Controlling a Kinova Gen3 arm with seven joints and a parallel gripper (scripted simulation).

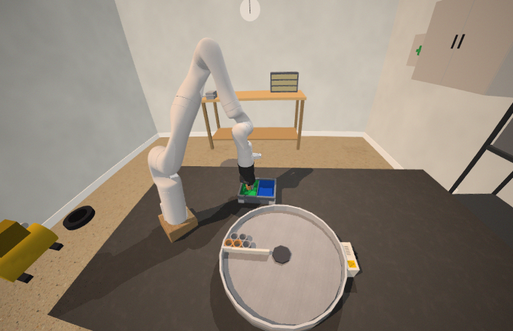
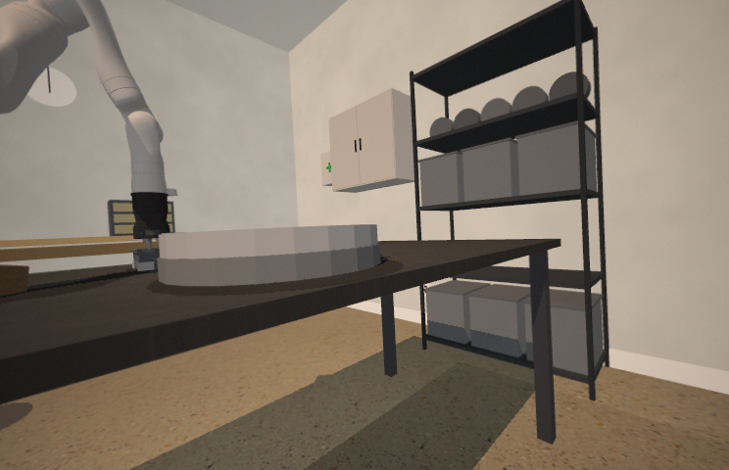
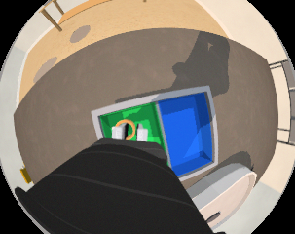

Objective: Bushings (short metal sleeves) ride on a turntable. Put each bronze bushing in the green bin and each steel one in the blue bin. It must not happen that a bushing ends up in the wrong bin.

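The green bin lies 4 cm ahead of my hand and 3 cm to the right of it. The rest, counted from my hand: turntable (16 cm ahead, 39 cm to the right, 2 cm above).
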